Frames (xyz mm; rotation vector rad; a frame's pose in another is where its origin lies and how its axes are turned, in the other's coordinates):
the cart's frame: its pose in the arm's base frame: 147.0 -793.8 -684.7 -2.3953 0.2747 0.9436
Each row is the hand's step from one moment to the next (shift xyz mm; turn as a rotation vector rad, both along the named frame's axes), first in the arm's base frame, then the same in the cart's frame.
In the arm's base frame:
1: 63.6 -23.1 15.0 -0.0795 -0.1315 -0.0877
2: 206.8 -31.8 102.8 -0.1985 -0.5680 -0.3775
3: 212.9 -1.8 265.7 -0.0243 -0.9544 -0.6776
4: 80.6 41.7 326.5 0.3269 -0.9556 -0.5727
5: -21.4 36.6 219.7 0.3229 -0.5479 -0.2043
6: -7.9 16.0 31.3 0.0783 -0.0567 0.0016
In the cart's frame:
1: 36.2 -10.8 -58.1 0.0001 0.1752 0.0250
2: 81.4 -93.3 -197.5 0.1057 0.7020 0.0249
3: -24.5 -187.9 -282.9 0.4337 1.0821 -0.1078
4: -162.5 -199.9 -220.2 0.6199 0.9086 -0.3716
5: -164.7 -113.4 -100.4 0.3704 0.4191 -0.3652
6: -26.9 -23.3 -5.5 0.0558 0.0172 -0.0771

